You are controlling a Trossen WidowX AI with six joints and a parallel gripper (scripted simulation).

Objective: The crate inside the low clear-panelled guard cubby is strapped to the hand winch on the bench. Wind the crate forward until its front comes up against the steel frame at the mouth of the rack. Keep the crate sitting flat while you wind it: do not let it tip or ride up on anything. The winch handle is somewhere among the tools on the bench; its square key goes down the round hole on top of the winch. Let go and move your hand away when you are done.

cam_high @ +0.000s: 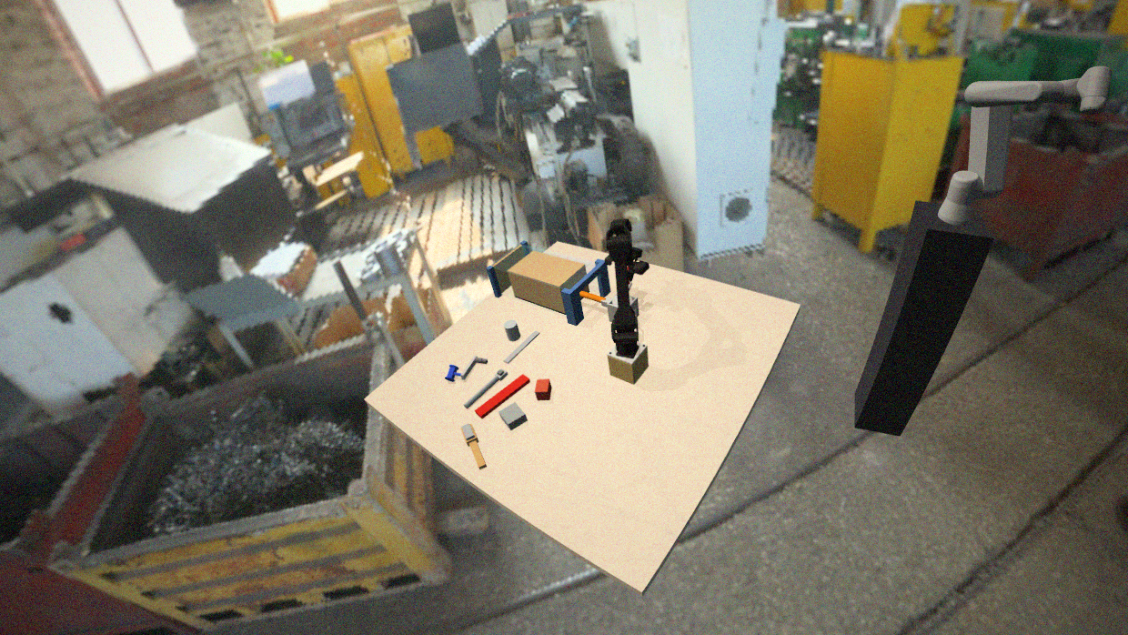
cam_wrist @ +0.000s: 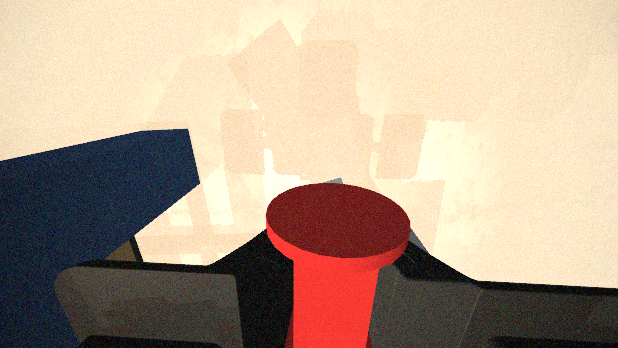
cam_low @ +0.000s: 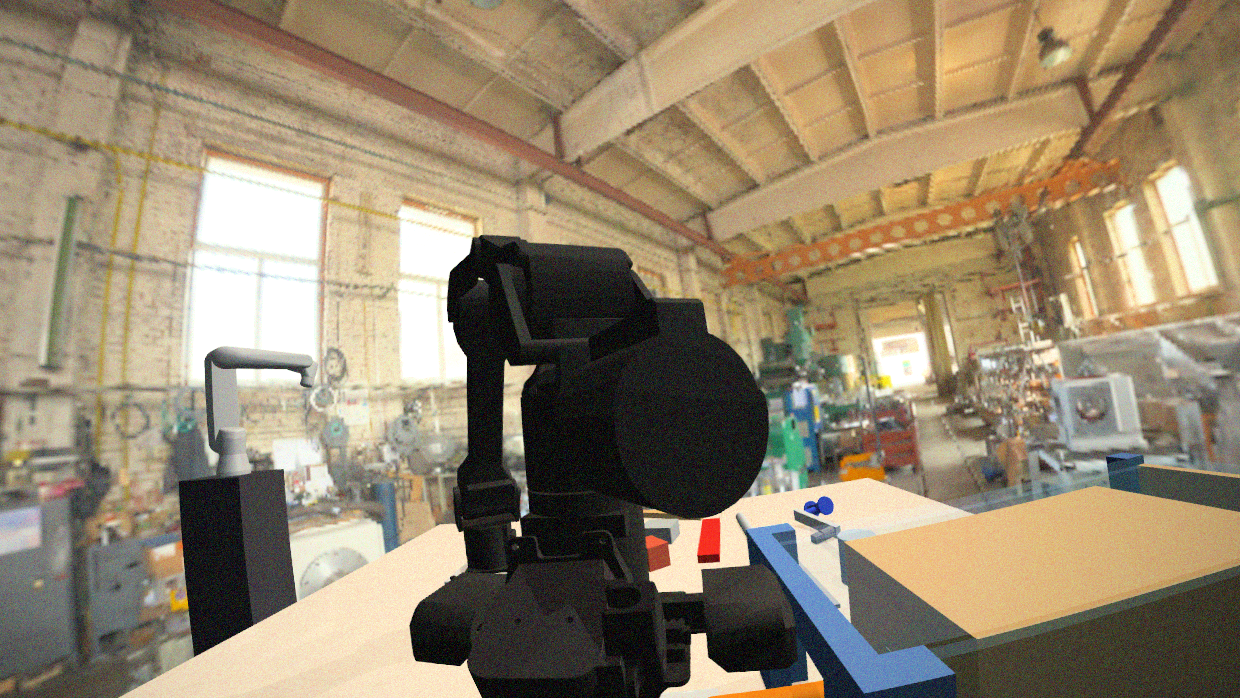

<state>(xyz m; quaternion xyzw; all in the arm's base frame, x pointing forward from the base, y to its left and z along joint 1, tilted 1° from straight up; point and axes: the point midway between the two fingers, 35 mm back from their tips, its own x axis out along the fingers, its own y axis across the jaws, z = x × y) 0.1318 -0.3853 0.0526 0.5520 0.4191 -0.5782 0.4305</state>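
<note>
My gripper tip is now 4 cm to the right of the red-knobbed winch handle and 1 cm above it. The rest, counted from my gripper tip: red knob (1 cm to the left, 2 cm above); then blue steel frame (15 cm ahead, 7 cm to the left, 1 cm below); then grey winch (2 cm behind, 10 cm to the left, 8 cm below).
</note>
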